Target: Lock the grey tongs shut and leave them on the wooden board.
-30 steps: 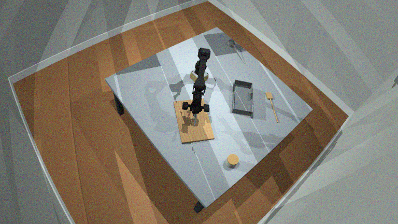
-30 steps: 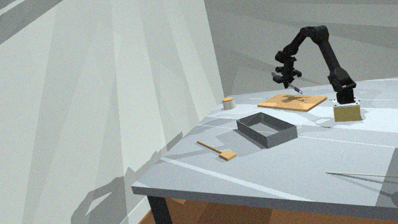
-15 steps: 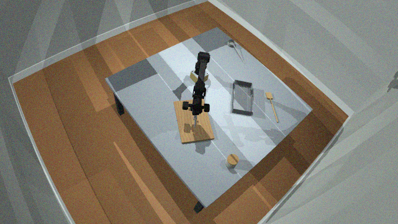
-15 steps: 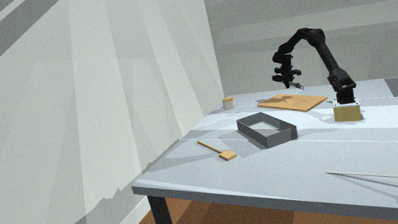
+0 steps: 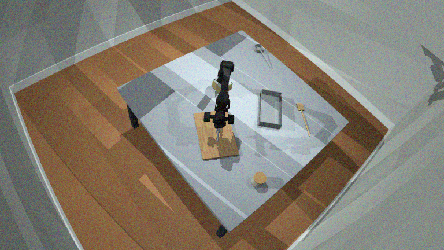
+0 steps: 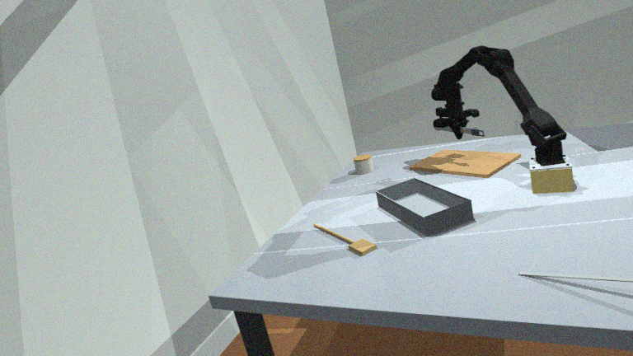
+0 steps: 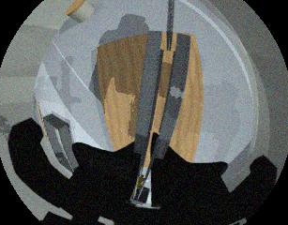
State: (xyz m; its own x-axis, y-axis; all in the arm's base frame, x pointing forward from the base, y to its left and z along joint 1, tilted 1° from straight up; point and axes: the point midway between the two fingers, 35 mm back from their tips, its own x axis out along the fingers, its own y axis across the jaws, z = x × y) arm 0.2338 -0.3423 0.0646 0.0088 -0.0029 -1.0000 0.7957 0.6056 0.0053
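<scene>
Now: gripper tip 100 mm above the wooden board. The rest, counted from my gripper tip: grey roasting tin 430 mm to the left, 160 mm ahead, 80 mm below; small wooden cup 420 mm ahead, 90 mm to the right, 70 mm below.
</scene>
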